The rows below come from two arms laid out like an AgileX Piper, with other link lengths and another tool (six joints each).
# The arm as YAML. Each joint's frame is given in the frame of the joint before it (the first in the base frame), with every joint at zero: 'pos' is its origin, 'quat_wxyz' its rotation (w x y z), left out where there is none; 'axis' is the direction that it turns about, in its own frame. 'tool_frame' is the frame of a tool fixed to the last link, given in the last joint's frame.
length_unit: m
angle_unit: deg
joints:
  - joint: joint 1
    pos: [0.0, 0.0, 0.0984]
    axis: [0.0, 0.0, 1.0]
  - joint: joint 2
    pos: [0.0, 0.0, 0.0]
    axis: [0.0, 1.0, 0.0]
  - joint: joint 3
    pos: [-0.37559, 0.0, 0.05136]
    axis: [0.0, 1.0, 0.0]
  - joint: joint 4
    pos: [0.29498, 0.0, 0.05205]
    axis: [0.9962, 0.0, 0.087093]
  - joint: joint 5
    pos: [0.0, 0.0, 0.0]
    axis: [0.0, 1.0, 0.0]
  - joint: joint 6
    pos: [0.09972, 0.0, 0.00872]
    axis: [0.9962, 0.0, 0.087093]
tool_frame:
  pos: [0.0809, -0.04, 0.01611]
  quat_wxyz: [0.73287, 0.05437, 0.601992, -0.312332]
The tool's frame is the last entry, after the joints.
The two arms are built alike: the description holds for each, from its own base.
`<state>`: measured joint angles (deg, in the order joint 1, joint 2, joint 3, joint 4, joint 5, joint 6); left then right.
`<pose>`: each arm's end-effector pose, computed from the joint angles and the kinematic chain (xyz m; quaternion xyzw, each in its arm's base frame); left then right.
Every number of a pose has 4 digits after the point. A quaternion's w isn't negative.
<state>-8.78 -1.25 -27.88 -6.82 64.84 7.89 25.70 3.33 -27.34 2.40 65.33 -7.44</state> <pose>0.0014 -0.0609 0.2455 0.0781 0.7964 -0.3773 0.4662 0.0427 -0.0147 0.2413 -0.2913 0.7606 -0.1998 0.5447</pose>
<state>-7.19 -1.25 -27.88 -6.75 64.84 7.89 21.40 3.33 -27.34 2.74 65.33 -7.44</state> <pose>0.0031 -0.0606 0.2455 0.0670 0.7976 -0.3702 0.4715 0.0412 -0.0170 0.2411 -0.2626 0.7717 -0.2172 0.5370</pose>
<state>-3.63 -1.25 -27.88 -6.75 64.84 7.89 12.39 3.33 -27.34 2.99 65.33 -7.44</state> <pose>0.0069 -0.0603 0.2455 0.0422 0.7993 -0.3554 0.4828 0.0380 -0.0225 0.2410 -0.2011 0.7904 -0.2566 0.5186</pose>
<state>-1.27 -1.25 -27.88 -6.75 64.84 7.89 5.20 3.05 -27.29 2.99 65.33 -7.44</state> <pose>0.0094 -0.0600 0.2455 0.0257 0.8000 -0.3454 0.4900 0.0342 -0.0271 0.2408 -0.1505 0.8005 -0.2888 0.5032</pose>
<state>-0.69 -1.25 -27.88 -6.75 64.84 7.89 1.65 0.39 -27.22 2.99 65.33 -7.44</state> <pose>0.0100 -0.0599 0.2455 0.0217 0.8001 -0.3429 0.4917 0.0259 -0.0294 0.2416 -0.1184 0.7936 -0.3064 0.5121</pose>
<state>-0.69 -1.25 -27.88 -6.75 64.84 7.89 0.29 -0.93 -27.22 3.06 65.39 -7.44</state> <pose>0.0100 -0.0599 0.2455 0.0217 0.8001 -0.3429 0.4917 0.0219 -0.0298 0.2420 -0.1055 0.7895 -0.3131 0.5173</pose>
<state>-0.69 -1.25 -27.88 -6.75 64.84 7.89 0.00 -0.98 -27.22 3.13 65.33 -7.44</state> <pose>0.0100 -0.0599 0.2455 0.0217 0.8001 -0.3429 0.4917 0.0217 -0.0297 0.2421 -0.1032 0.7894 -0.3139 0.5174</pose>
